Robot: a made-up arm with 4 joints.
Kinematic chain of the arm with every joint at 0, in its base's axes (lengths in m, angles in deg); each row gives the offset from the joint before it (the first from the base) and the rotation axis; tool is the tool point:
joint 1: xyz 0 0 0.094 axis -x
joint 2: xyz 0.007 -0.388 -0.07 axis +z
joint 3: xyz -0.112 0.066 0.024 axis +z
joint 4: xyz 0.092 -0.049 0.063 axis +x
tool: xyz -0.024 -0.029 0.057
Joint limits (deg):
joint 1: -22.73..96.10
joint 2: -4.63..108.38
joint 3: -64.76..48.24
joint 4: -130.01..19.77
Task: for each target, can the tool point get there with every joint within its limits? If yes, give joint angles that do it. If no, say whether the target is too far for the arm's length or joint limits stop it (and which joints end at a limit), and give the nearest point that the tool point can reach.
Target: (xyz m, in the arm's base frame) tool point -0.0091 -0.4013 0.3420
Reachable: yes | joints 22.04 76.29 -37.15 -39.98
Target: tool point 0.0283 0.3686 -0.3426
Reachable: no: joint limits stop it (at a limit: joint 1, joint 2, joint 3, joint 4) | nearest point -0.0592 -0.2377 -0.0028 | short by 0.701 m
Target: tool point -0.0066 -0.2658 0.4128
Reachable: yes | joints 40.15 99.13 22.30 3.22
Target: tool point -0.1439 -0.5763 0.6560
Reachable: no: too far | nearest point -0.0526 -0.3967 0.4808 | short by 0.267 m
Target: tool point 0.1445 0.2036 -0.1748
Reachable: no: joint limits stop it (at a limit: joint 1, joint 2, joint 3, joint 4) | nearest point -0.0592 -0.2377 -0.0028 | short by 0.516 m
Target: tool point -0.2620 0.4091 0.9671
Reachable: no: too far | nearest point -0.0722 0.1181 0.6266 | short by 0.486 m
